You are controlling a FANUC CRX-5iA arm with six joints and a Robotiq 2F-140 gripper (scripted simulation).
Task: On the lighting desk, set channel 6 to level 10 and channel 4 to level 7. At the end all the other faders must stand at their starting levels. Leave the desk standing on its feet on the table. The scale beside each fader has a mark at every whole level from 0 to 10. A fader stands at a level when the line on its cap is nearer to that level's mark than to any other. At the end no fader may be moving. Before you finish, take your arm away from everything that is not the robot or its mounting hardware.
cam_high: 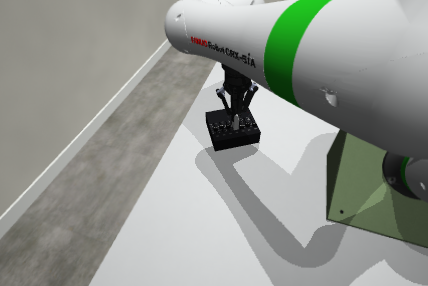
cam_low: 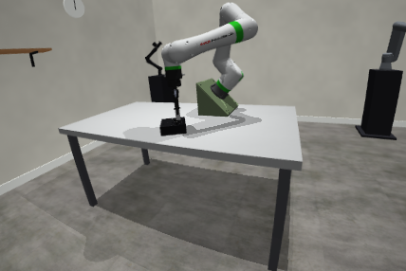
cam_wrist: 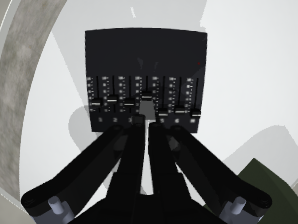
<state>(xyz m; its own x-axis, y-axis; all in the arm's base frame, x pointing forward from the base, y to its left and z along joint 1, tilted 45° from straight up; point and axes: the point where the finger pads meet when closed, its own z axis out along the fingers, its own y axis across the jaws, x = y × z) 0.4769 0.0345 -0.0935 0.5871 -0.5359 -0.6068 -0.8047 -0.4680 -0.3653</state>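
Now: the fader cap 6 cm behind my hand, 4 cm to the right of it and 3 cm below it.
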